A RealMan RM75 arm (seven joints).
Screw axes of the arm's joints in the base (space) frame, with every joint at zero. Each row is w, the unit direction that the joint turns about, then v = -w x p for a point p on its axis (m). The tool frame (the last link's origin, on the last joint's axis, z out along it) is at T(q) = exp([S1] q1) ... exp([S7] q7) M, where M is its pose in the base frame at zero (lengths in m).
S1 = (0, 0, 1, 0, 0, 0)
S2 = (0, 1, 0, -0.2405, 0, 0)
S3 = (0, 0, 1, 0, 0, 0)
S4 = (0, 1, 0, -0.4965, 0, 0)
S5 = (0, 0, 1, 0, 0, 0)
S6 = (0, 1, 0, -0.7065, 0, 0)
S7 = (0, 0, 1, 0, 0, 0)
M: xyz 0 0 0.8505 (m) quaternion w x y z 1 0 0 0
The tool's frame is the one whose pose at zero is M.
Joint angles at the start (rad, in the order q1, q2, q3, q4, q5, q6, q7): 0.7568, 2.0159, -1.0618, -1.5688, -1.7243, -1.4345, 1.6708
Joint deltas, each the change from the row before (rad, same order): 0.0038, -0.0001, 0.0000, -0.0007, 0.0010, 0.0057, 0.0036; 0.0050, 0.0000, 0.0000, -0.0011, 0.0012, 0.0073, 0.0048; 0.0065, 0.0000, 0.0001, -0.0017, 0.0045, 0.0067, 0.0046; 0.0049, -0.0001, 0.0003, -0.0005, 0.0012, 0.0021, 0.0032; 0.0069, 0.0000, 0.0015, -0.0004, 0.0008, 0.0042, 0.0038; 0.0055, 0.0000, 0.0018, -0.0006, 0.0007, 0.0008, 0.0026; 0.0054, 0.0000, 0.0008, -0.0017, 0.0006, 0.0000, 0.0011; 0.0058, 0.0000, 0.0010, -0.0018, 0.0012, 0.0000, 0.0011; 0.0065, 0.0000, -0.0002, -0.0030, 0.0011, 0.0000, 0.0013; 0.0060, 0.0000, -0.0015, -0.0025, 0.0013, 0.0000, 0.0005
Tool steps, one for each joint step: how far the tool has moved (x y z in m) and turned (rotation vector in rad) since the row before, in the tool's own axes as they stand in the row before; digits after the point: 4 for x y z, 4 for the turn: -0.0015, -0.0012, 0.0007, 0.0043, -0.0036, 0.0000; -0.0020, -0.0015, 0.0010, 0.0055, -0.0047, 0.0000; -0.0030, -0.0015, 0.0012, 0.0041, -0.0089, -0.0013; -0.0017, -0.0008, 0.0009, 0.0005, -0.0040, -0.0009; -0.0022, -0.0015, 0.0011, 0.0030, -0.0051, -0.0015; -0.0018, -0.0009, 0.0008, 0.0005, -0.0040, -0.0018; -0.0020, -0.0006, 0.0009, -0.0011, -0.0038, -0.0044; -0.0022, -0.0007, 0.0009, -0.0012, -0.0047, -0.0047; -0.0027, -0.0005, 0.0013, -0.0025, -0.0051, -0.0064; -0.0025, -0.0002, 0.0015, -0.0036, -0.0048, -0.0065
